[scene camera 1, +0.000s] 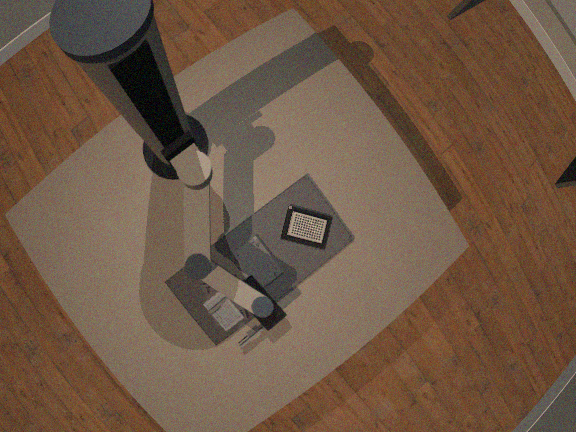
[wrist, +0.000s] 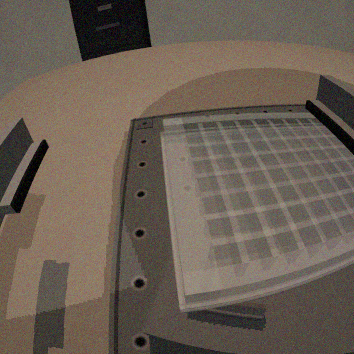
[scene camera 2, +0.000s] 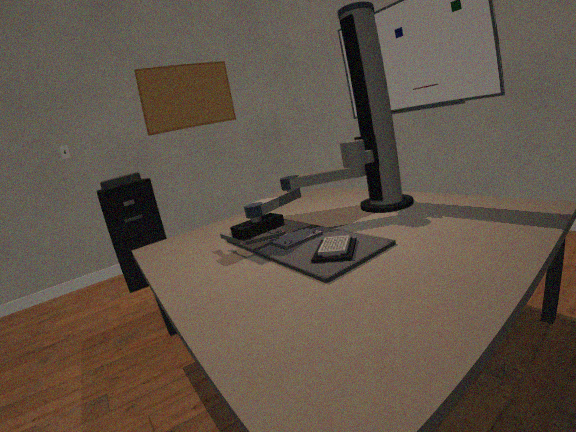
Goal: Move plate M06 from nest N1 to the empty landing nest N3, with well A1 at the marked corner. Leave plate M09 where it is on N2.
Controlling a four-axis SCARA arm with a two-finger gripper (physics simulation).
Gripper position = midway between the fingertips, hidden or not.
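Observation:
Carrying nothing, the gripper appears at (scene camera 2: 239, 228), (scene camera 1: 224, 329) and (wrist: 179, 99). The scene also has a perforated plate (wrist: 145, 237) and a black-framed white well plate (scene camera 1: 303, 226), though the black-framed white well plate is out of frame in the wrist view.

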